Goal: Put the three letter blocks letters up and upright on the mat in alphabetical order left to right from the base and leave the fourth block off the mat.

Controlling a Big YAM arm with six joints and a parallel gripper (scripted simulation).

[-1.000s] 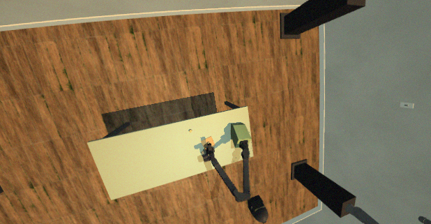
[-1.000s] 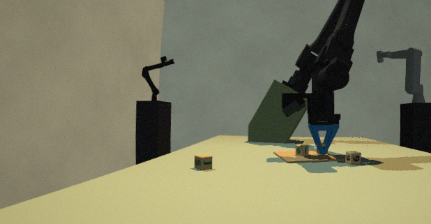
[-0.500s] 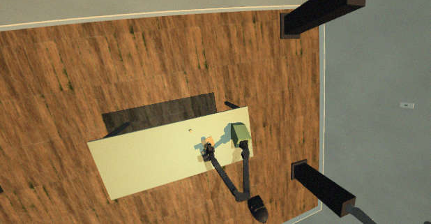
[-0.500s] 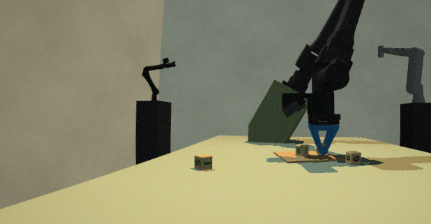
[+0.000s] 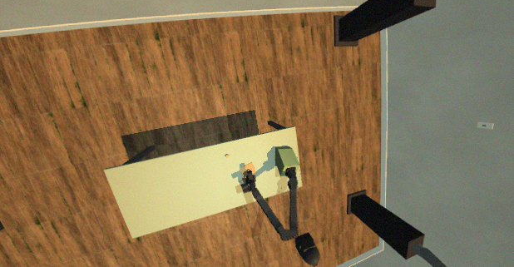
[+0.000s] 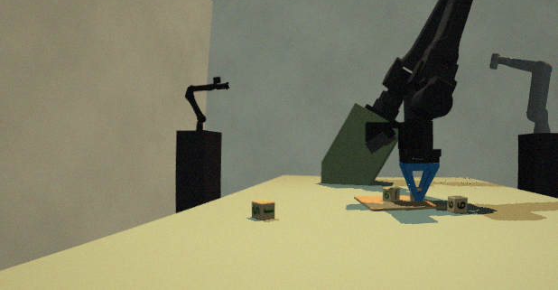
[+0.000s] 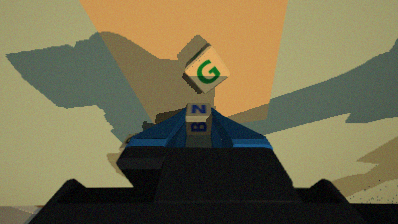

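My hand is right at the block. Round my hand: orange mat: 40 mm to the right, 10 mm below.
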